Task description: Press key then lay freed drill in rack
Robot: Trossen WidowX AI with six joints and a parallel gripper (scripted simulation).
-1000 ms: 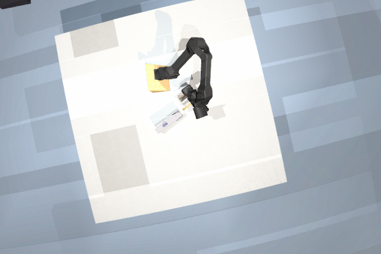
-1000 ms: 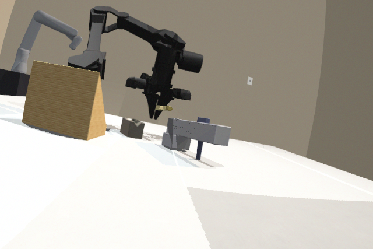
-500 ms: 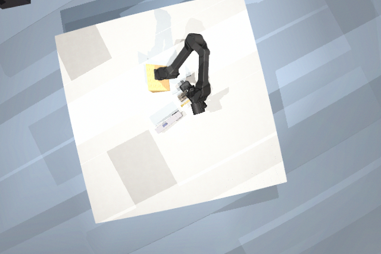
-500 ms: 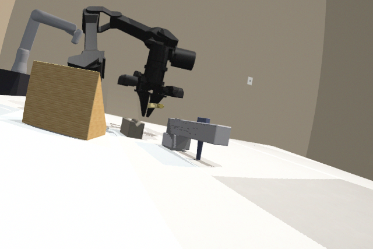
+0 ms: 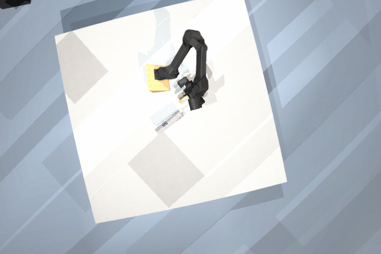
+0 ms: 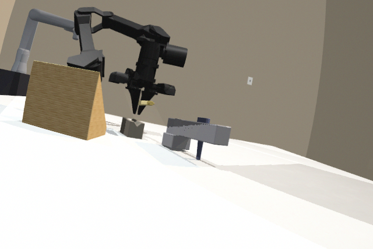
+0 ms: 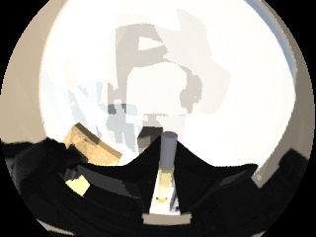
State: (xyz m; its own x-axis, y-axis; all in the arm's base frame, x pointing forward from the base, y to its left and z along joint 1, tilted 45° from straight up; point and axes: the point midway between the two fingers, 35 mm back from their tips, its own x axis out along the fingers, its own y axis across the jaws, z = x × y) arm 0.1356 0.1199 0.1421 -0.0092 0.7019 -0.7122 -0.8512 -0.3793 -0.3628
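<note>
The drill is 20 mm ahead of my gripper tip, 30 mm to the right of it and 40 mm above it. From my gripper tip the other things lie so: key (170 mm ahead, 180 mm to the right); rack block (50 mm to the right, 40 mm below); grey housing (160 mm ahead, 150 mm to the right, 10 mm below).
</note>
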